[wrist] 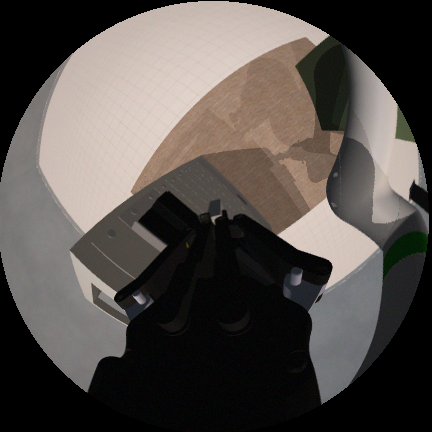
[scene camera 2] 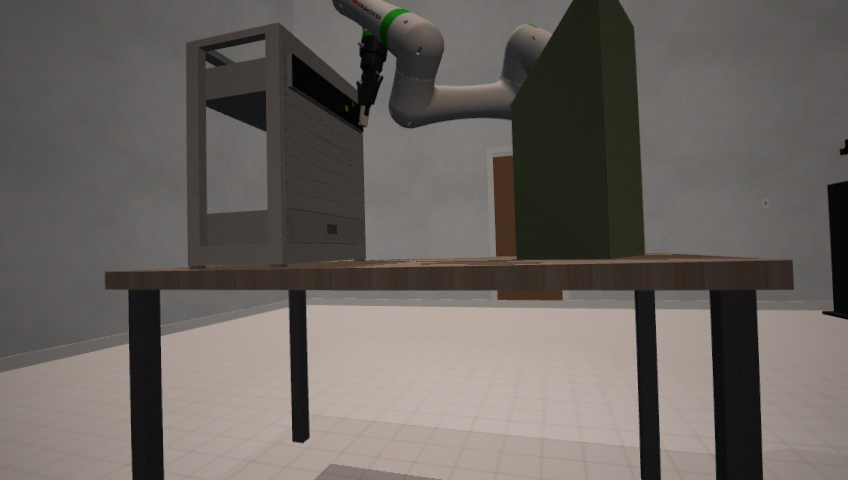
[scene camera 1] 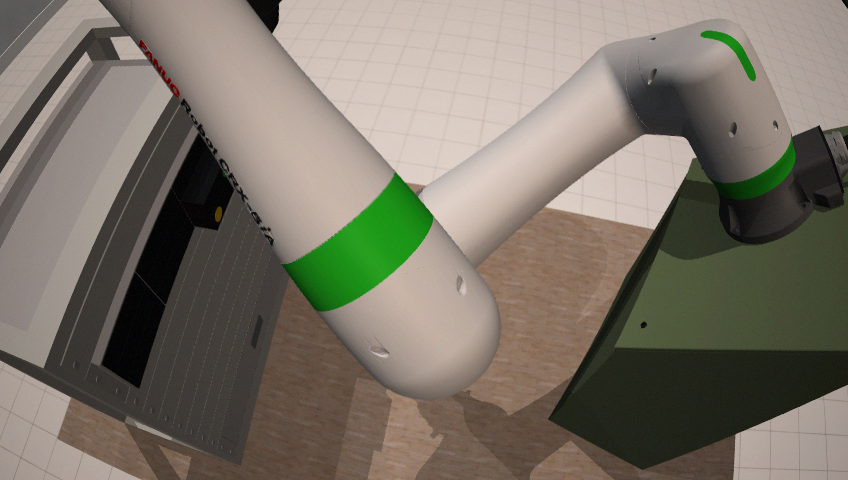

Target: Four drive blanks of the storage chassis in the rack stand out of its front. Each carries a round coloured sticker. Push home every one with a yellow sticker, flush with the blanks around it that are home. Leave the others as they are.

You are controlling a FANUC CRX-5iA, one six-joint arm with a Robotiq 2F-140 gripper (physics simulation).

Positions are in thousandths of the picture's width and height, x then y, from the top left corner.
Scene:
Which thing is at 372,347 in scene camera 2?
A rack.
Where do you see a rack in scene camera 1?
169,601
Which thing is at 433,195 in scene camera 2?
My gripper.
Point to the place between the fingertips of my gripper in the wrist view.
503,480

